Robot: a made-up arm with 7 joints.
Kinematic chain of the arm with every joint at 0, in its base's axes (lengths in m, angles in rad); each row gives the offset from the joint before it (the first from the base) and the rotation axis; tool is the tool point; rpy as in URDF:
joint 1: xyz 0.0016 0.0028 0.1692 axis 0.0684 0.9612 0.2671
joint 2: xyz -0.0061 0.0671 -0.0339 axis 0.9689 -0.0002 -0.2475
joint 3: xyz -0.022 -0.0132 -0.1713 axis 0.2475 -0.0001 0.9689
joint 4: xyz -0.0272 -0.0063 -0.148 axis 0.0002 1 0
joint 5: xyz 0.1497 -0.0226 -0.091 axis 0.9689 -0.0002 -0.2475
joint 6: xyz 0.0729 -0.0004 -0.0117 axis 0.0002 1 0
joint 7: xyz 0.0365 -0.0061 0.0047 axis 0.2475 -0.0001 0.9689
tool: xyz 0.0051 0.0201 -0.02 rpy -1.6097 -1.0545 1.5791
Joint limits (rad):
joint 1: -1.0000..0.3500
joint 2: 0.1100..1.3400
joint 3: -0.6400..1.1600
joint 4: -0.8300..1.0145
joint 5: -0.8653..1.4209
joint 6: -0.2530..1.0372
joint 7: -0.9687..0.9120
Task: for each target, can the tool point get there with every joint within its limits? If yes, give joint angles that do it. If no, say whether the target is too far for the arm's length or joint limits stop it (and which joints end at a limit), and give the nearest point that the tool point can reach.
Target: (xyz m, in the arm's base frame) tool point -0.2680 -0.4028 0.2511
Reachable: no: joint limits stop it (at a limit: joint 1, joint 2, joint 3, joint 4, joint 6, joint 7) | nearest point 0.2311 -0.1690 0.1470 | short by 0.561 m
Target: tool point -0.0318 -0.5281 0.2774
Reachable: no: joint limits stop it (at a limit: joint 1, joint 2, joint 3, joint 4, joint 6, joint 7) | nearest point 0.2357 -0.1756 0.1440 | short by 0.462 m
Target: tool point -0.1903 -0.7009 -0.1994
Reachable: no: too far | nearest point -0.0122 -0.1159 -0.2616 | short by 0.615 m
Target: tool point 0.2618 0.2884 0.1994
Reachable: yes | joints -0.1798 1.2250 0.7646 -0.6022 0.1746 -0.1361 -0.6700
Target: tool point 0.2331 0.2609 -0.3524
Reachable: yes | joints -0.2481 0.4337 0.0781 0.6677 0.0749 -0.0527 0.6127
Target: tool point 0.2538 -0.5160 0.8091
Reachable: no: too far | nearest point 0.2802 -0.1339 0.1805 | short by 0.736 m
